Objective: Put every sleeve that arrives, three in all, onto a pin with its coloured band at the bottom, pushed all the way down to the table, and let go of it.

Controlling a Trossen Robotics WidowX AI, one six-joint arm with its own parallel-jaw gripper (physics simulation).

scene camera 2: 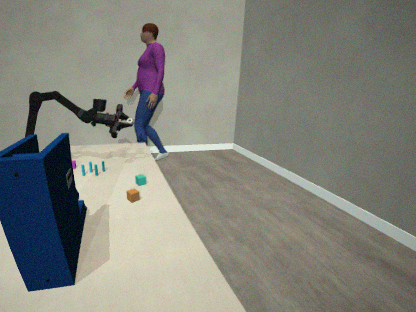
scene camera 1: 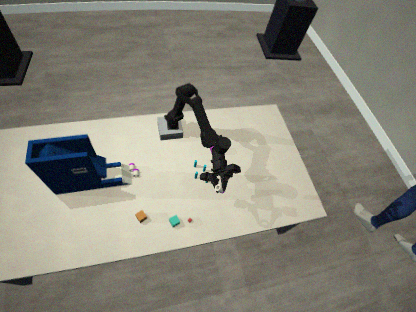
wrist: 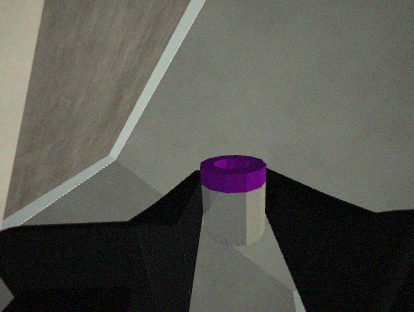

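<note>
My gripper is shut on a white sleeve with a purple band at one end. It holds the sleeve high above the table, right of the pins. The band is uppermost in the wrist view; the plain, open end faces the camera in scene camera 2. Several thin teal pins, among them one pin and one, stand upright on the table; the gripper partly hides them in scene camera 1. Two more sleeves stand at the chute's mouth, purple bands up.
A tall blue chute stands at the left. An orange cube, a teal cube and a small red cube lie near the front edge. A purple block is partly hidden. A person stands beyond the table.
</note>
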